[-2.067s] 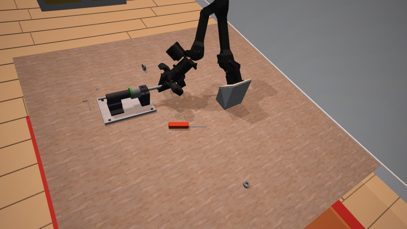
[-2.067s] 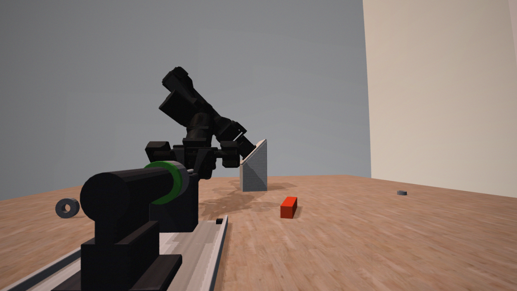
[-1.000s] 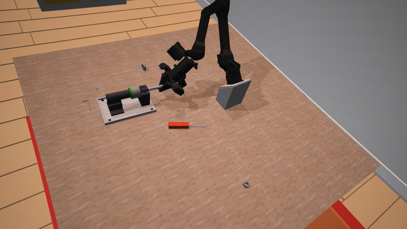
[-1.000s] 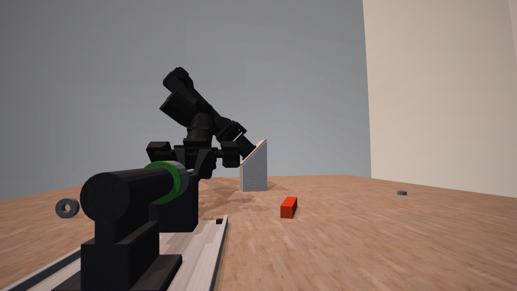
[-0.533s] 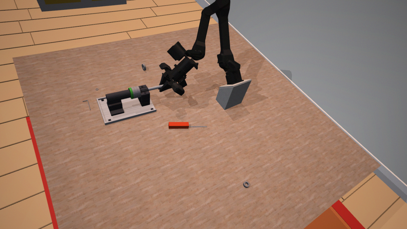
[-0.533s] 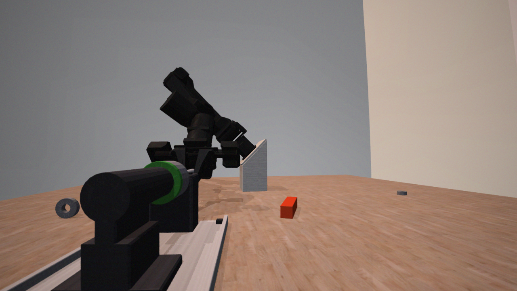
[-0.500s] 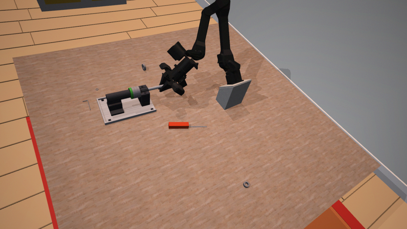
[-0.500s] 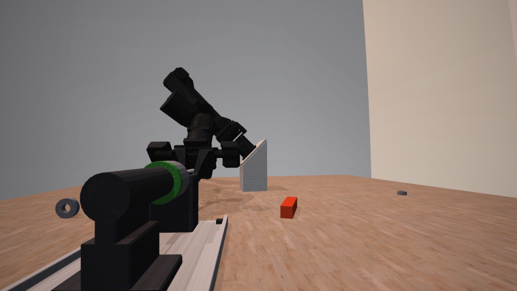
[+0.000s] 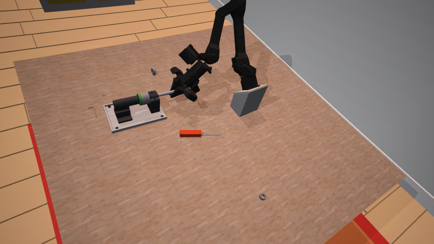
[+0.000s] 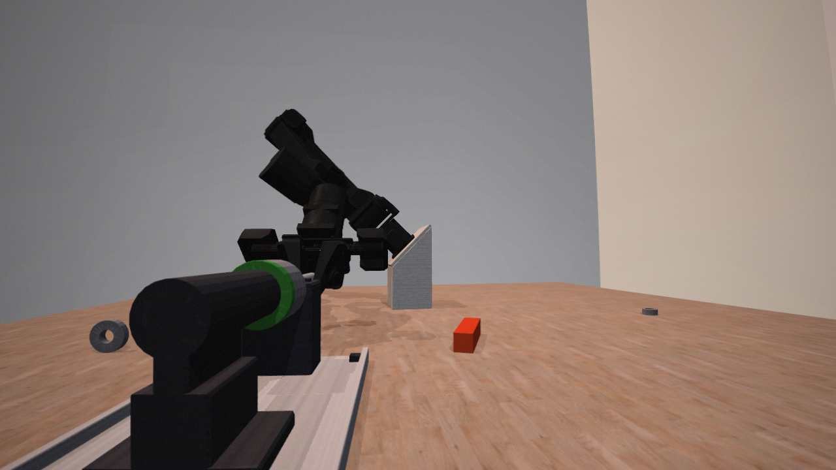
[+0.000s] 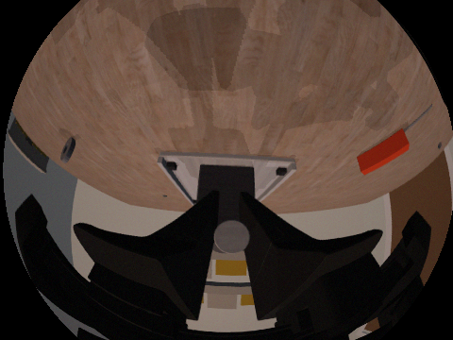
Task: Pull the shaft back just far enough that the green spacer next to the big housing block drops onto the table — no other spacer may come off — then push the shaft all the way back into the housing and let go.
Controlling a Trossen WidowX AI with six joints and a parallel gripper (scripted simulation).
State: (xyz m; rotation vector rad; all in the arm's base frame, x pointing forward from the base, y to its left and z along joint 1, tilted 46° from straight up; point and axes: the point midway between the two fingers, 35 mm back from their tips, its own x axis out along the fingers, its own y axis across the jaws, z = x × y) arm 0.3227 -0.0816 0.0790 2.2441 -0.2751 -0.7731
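The grey shaft lies 5 cm ahead of my gripper tip and 2 cm above it. The rest, counted from my gripper tip: red-handled screwdriver: 7 cm behind, 21 cm to the left, 5 cm below; then green spacer: 13 cm ahead, 2 cm above; then grey spacer: 11 cm ahead, 2 cm above.
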